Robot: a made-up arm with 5 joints.
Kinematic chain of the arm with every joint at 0, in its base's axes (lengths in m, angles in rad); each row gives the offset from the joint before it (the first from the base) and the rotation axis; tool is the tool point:
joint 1: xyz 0 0 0.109 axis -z
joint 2: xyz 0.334 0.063 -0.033 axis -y
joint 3: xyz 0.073 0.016 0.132 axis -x
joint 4: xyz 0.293 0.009 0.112 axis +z
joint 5: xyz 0.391 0.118 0 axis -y
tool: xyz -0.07 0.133 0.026
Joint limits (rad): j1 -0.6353..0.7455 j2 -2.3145..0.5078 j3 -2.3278..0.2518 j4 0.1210..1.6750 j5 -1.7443..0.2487
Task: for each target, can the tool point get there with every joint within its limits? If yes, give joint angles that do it. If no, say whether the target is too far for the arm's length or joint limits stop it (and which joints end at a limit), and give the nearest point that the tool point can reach.
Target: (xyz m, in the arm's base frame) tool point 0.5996 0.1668 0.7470
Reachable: yes | joints 0.0444 0.0870 -1.0005 1.1355 -1.5945
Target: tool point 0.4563 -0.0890 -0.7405
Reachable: yes | joints -0.1631 -2.0261 -1.7334 0.2569 -1.3279
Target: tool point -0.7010 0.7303 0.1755
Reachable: no: joint limits stop it (at a limit: joint 1, joint 2, joint 4, joint 5) | nearest point -0.0723 0.5883 0.3010 | short by 0.657 m
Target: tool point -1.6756 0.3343 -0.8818
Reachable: no: too far | nearest point -0.2742 0.3740 -0.6037 | short by 1.429 m
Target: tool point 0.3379 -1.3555 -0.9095
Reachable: no: too far | nearest point 0.4180 -0.7780 -0.5160 | short by 0.703 m
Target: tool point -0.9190 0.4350 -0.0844
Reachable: no: joint limits stop it (at a limit: joint 1, joint 2, joint 3, joint 5) | nearest point -0.2555 0.5437 -0.4301 | short by 0.756 m
